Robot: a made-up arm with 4 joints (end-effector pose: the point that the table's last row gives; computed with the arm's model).
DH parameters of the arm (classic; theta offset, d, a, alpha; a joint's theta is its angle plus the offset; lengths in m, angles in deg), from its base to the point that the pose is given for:
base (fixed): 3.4 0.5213 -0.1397 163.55
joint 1: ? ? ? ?
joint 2: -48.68 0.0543 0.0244 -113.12
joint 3: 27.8 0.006 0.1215 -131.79
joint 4: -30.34 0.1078 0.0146 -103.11
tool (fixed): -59.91 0.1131 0 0
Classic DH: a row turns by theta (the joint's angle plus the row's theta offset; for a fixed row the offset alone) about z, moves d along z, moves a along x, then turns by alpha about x.
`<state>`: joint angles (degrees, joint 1 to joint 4).
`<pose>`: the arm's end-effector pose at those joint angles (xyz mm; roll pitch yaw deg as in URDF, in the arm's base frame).
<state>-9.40 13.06 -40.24 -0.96</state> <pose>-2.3 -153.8 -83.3 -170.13 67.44 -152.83</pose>
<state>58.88 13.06 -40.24 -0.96</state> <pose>-53.0 -285.9 -45.2 157.02 84.65 108.82</pose>
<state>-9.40 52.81 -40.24 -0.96</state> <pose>-18.3 -26.7 6.4 111.07 51.53 134.16</pose>
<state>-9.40 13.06 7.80 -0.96</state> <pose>-129.9 -242.9 -86.6 -174.36 28.93 -127.00</pose>
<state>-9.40 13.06 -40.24 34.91</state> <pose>17.0 -204.6 -41.6 -86.43 72.42 -96.76</pose>
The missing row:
joint 1: -86.74 0.425 -0.11 -89.04
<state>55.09 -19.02 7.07 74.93</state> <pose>-251.0 -319.2 54.2 -64.79 13.32 -139.53</pose>
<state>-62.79 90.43 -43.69 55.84</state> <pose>-105.0 0.4 66.0 144.13 30.12 153.54</pose>
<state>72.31 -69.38 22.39 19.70</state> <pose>-431.9 -231.6 97.5 -106.84 -24.52 158.63</pose>
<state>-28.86 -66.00 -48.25 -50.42</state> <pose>76.4 -360.2 -49.1 -148.79 2.20 -102.45</pose>
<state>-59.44 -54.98 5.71 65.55</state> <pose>121.2 -208.5 85.4 -99.50 -19.37 -29.64</pose>
